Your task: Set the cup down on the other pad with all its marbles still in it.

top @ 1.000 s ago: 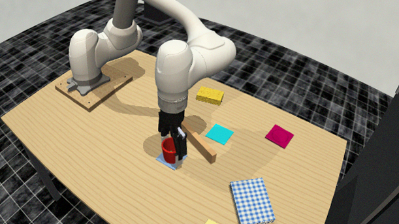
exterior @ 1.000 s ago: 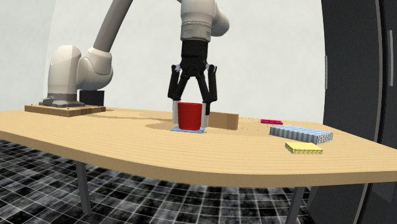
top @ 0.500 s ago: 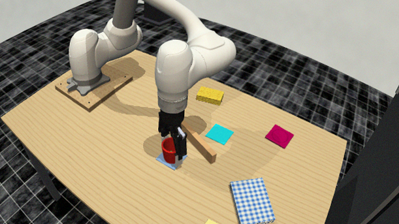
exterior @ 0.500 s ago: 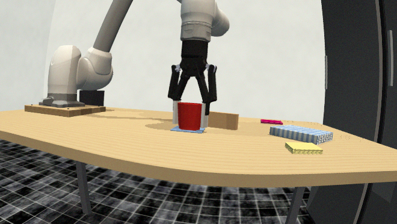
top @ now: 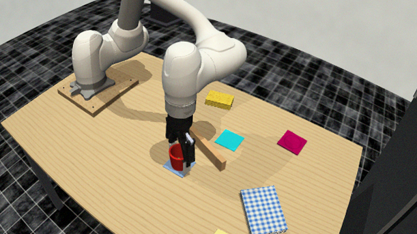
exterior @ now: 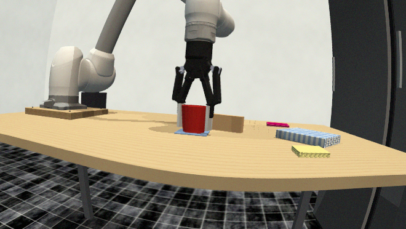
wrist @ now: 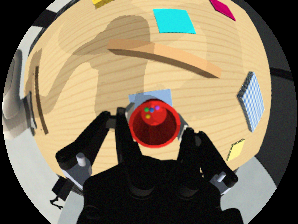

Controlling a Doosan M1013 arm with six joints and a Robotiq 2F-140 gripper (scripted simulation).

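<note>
The red cup is 20 mm below my hand. Also, from my hand: green marble 20 mm below, 10 mm to the left, 10 mm behind; light blue pad 50 mm below; wooden rail 110 mm to the left, 30 mm ahead, 20 mm below.
</note>
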